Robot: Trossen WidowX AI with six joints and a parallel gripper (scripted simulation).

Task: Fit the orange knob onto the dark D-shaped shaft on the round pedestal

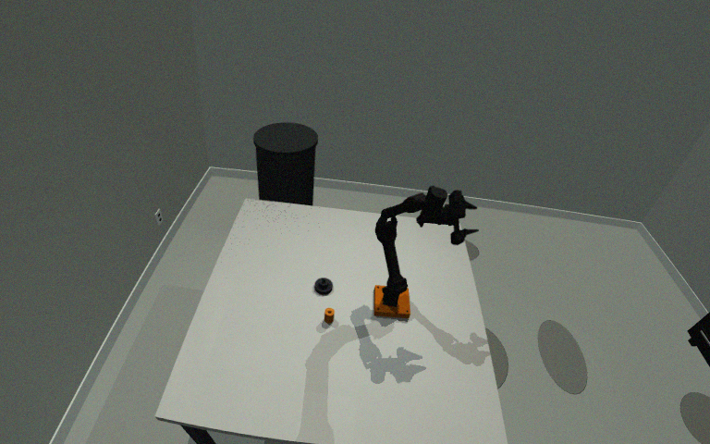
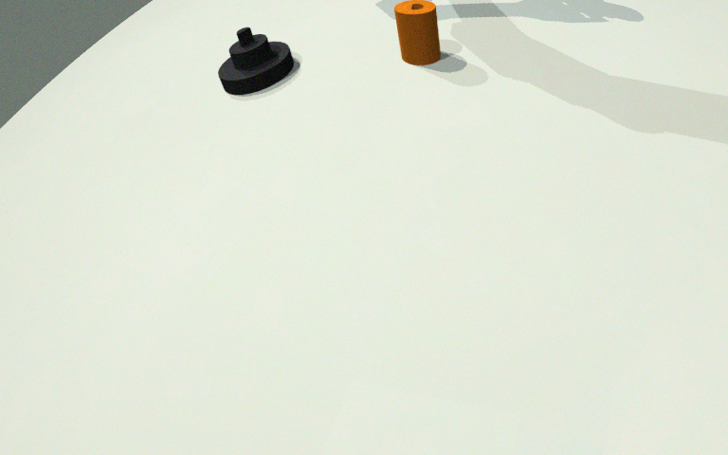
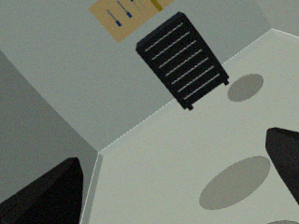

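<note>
The orange knob lies 47 cm ahead of my gripper tip, 18 cm to the left of it and 53 cm below it. From my gripper tip the other things lie so: dark round pedestal 54 cm ahead, 1 cm to the left, 53 cm below.
</note>
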